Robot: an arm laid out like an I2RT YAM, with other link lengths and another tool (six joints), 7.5 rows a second.
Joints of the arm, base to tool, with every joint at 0 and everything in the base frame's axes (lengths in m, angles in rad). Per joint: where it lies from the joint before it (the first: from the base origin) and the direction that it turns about. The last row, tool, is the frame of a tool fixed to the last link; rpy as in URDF.
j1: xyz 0.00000 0.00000 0.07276 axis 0 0 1
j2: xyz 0.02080 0.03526 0.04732 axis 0 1 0
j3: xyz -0.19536 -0.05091 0.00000 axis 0 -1 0
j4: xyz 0.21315 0.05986 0.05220 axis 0 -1 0
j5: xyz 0.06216 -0.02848 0.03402 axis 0 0 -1
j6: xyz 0.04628 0.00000 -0.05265 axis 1 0 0
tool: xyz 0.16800 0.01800 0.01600 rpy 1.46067 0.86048 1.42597
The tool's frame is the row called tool.
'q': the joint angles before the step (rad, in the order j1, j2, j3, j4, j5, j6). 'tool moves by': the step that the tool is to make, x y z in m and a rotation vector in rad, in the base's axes. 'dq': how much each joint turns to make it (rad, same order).
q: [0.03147, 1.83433, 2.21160, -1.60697, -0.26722, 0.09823]
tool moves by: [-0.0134, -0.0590, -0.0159, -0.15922, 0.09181, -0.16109]
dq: [-0.06224, 0.00033, -0.00059, -0.08261, 0.18118, 0.04839]
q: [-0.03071, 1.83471, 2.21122, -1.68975, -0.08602, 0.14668]
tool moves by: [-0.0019, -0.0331, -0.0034, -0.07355, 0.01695, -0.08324]
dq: [-0.04922, -0.00003, -0.00367, -0.00856, 0.08049, 0.01448]
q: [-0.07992, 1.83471, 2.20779, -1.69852, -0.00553, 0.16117]
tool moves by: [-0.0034, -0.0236, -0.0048, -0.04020, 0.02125, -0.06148]
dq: [-0.04426, -0.00004, -0.01782, 0.00062, 0.04501, 0.00686]
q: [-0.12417, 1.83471, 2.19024, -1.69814, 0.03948, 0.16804]
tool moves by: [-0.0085, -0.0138, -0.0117, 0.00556, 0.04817, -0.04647]
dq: [-0.04668, -0.00028, -0.04893, 0.00021, 0.00151, -0.00052]
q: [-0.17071, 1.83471, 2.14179, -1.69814, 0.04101, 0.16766]
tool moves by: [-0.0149, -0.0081, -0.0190, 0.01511, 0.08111, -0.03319]
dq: [-0.03577, -0.00034, -0.08293, 0.00020, 0.00001, -0.00259]
